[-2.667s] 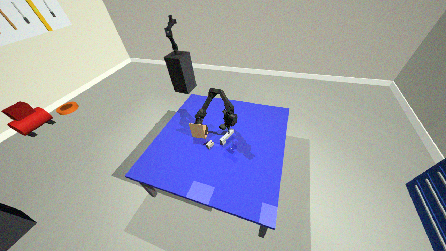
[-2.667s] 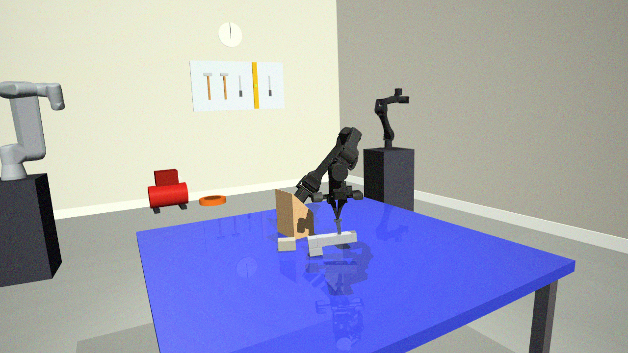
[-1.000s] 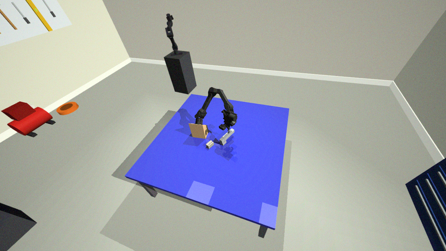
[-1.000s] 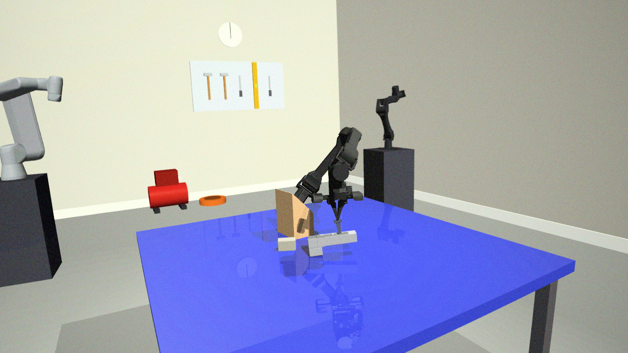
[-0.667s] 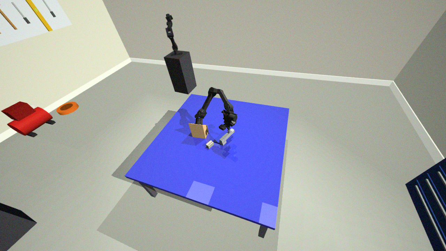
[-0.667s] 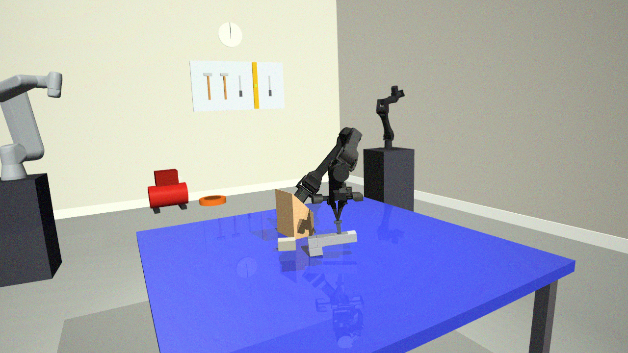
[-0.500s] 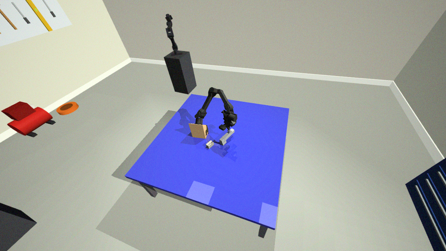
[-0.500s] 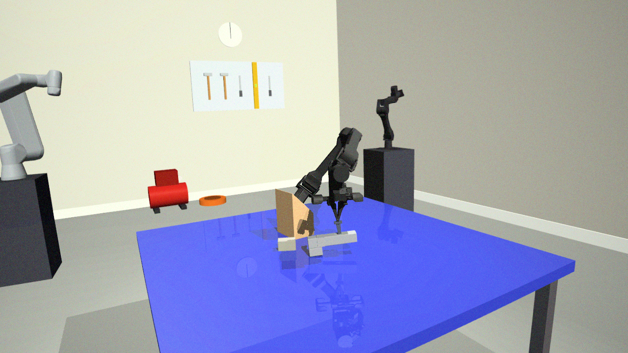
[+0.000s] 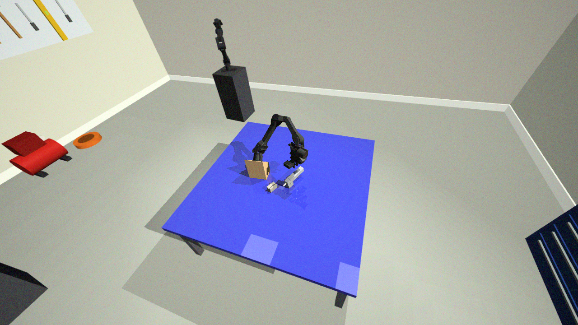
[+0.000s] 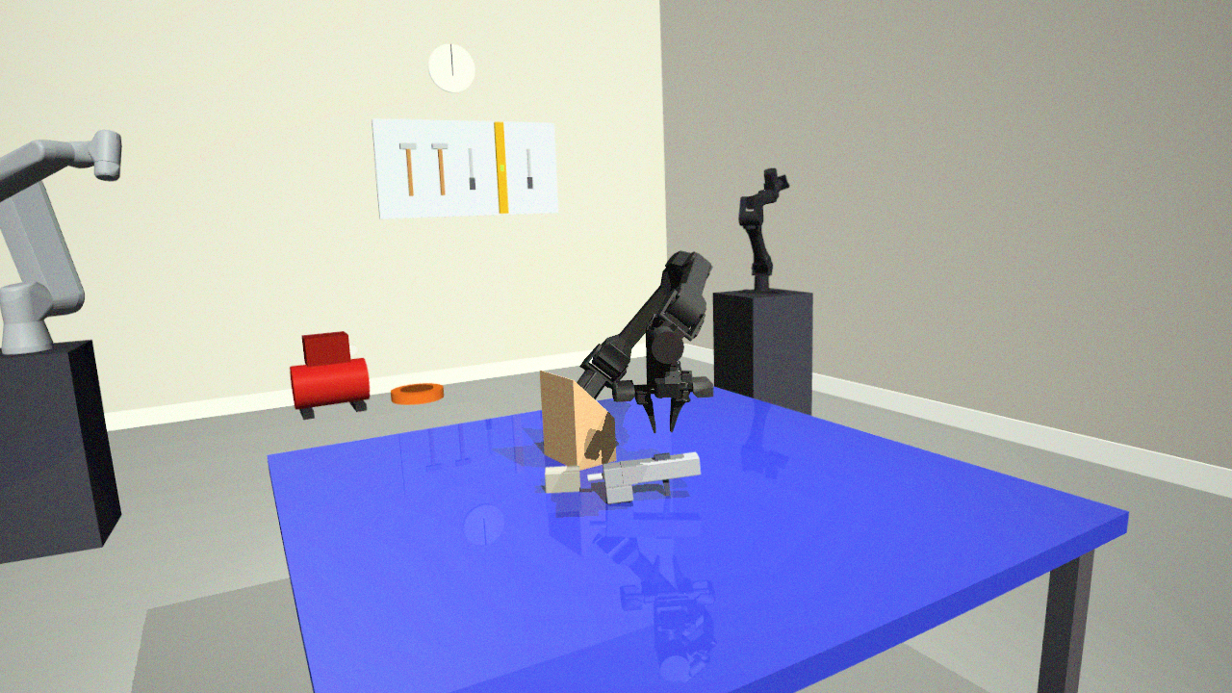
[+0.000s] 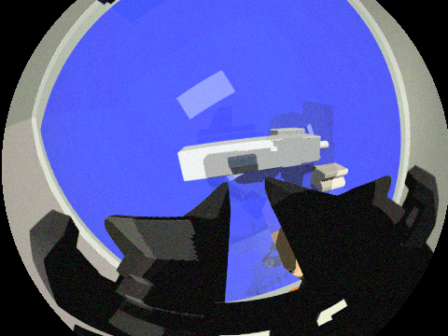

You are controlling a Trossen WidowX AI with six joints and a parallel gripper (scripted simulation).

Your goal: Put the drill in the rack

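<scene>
The drill is 2 cm behind my gripper tip, 8 cm to the right of it and 8 cm below it. Round my gripper tip: small dark key (7 cm below); then grey housing (3 cm to the right, 8 cm below).
</scene>
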